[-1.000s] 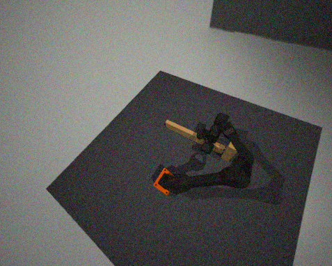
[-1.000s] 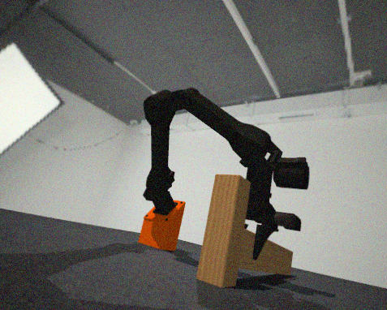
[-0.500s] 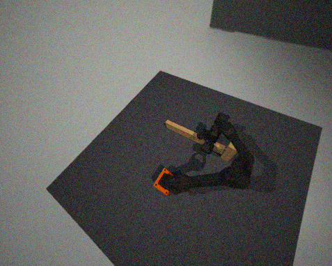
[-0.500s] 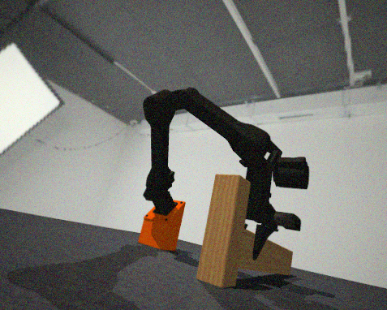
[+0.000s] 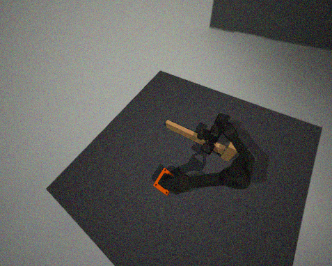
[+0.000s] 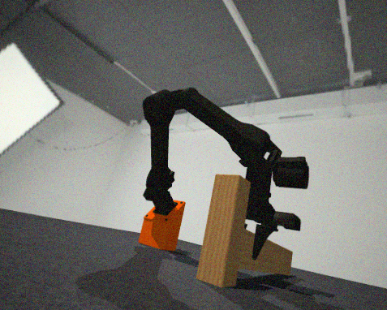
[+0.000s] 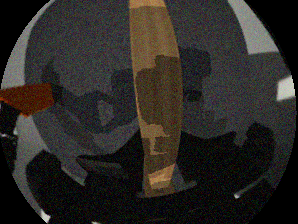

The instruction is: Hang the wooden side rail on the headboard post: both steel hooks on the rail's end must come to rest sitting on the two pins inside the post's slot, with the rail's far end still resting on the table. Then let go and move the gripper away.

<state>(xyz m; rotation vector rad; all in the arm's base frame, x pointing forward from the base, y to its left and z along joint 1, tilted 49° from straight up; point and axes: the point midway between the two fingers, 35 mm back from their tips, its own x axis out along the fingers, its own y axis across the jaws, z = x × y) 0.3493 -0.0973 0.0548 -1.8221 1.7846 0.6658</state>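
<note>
Now: the headboard post 110 mm to the right of my gripper tip and 40 mm above it.
</note>
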